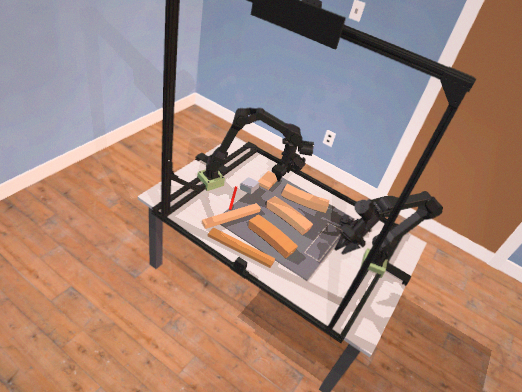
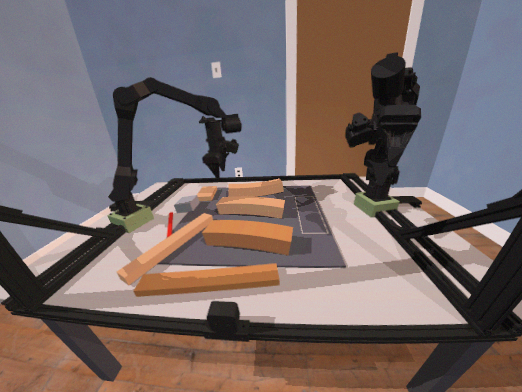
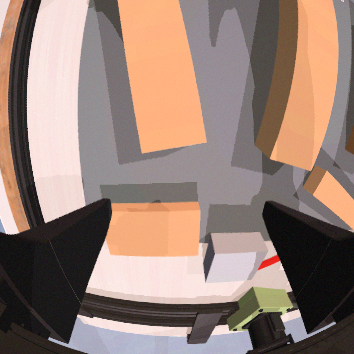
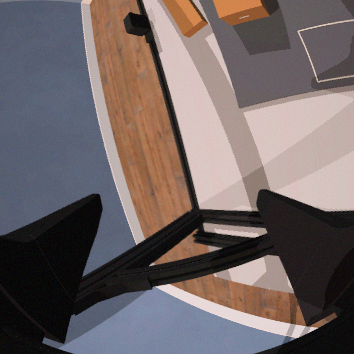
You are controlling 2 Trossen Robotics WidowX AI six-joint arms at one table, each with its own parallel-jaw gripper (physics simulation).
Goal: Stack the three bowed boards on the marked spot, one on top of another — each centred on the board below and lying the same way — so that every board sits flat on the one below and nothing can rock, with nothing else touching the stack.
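Places are measured from the left arm's base along level axes (x ahead, y left, z up), in millimetres.
Pixels of known places: left gripper, between the fingertips: (image 1: 283, 176) (image 2: 220, 174) (image 3: 189, 208); right gripper, between the fingertips: (image 1: 338, 252) (image 2: 385, 177) (image 4: 180, 199); left arm's base, origin of its link: (image 1: 211, 174) (image 2: 129, 210) (image 3: 261, 319); right arm's base, origin of its link: (image 1: 376, 259) (image 2: 376, 196).
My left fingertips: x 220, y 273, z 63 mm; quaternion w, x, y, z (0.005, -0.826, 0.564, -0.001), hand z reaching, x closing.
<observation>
Ahead of a thing's pixels: the offset from my left fingertips to its top centre. Level surfaces: height alone.
Three bowed orange boards lie apart on the grey mat: a far one {dx +112, dy +77, dz -55 mm} (image 1: 305, 198) (image 2: 256, 188) (image 3: 160, 75), whose top appears to dip, a middle one {dx +164, dy -74, dz -57 mm} (image 1: 289, 215) (image 2: 251, 206) (image 3: 310, 85) and a near, darker one {dx +234, dy -230, dz -54 mm} (image 1: 272, 235) (image 2: 247, 236); the latter two look arched. The marked spot is a thin pale rectangle (image 1: 316, 239) (image 2: 315, 233) (image 4: 308, 56) on the mat with no board on it. My left gripper (image 3: 189, 208) is open, above the mat's far left corner beside the far board. My right gripper (image 4: 180, 199) is open and empty, right of the marked spot.
Two long orange pieces {dx +40, dy -314, dz -82 mm} (image 1: 231, 215) {dx +213, dy -378, dz -95 mm} (image 2: 207, 280) lie left of and in front of the mat {dz -107 mm} (image 1: 307, 272) (image 2: 330, 257). A short orange block {dx -95, dy +1, dz -87 mm} (image 1: 267, 180) (image 2: 207, 193) (image 3: 155, 230), a grey block {dx -96, dy -119, dz -69 mm} (image 1: 248, 185) (image 2: 186, 204) (image 3: 235, 257) and a red stick {dx -69, dy -234, dz -100 mm} (image 1: 233, 198) (image 2: 170, 224) lie at the left.
</observation>
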